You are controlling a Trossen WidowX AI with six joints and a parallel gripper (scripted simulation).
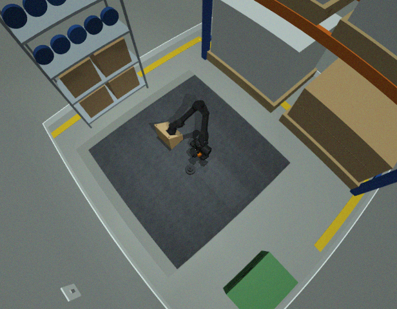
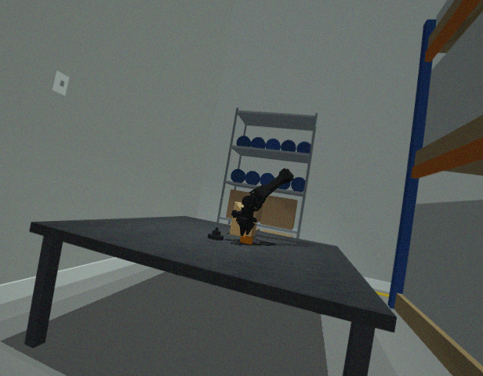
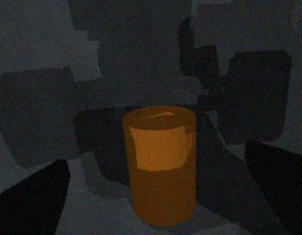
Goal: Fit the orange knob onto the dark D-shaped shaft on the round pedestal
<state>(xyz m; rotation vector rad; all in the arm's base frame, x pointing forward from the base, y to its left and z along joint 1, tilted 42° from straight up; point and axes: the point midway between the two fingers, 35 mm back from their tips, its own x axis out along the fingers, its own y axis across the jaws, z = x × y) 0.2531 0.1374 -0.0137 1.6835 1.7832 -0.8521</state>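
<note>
My gripper tip is 2 cm to the right of the orange knob and 2 cm above it. From my gripper tip the other things lie so: dark round pedestal: 14 cm to the right, 6 cm ahead, 1 cm below.
</note>
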